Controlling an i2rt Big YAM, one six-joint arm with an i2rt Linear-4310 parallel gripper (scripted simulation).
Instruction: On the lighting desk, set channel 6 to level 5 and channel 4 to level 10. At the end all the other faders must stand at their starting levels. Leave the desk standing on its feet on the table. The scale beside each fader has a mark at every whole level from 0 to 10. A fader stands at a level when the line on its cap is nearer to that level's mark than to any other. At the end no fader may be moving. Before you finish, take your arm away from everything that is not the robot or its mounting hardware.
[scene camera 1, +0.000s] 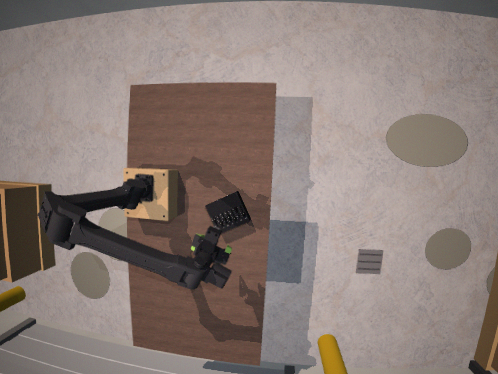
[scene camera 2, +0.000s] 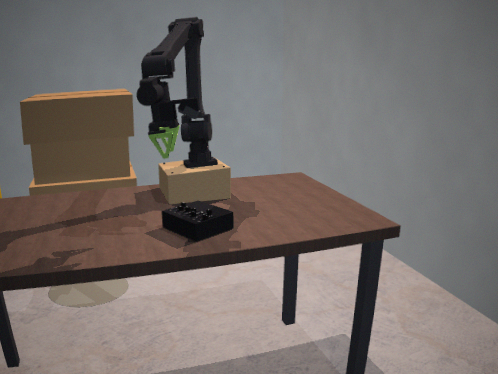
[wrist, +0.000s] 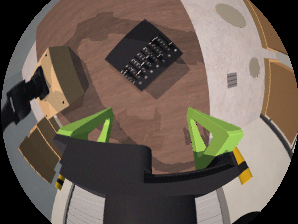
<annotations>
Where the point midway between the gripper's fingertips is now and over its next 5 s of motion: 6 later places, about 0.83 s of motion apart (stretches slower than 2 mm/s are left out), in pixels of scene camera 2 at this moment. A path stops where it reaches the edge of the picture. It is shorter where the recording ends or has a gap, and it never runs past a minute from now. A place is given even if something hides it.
The gripper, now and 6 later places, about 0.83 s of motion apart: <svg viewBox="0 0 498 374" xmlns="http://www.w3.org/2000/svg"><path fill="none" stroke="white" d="M168 154L193 166L190 191L187 200L187 205L188 207L189 209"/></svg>
</annotations>
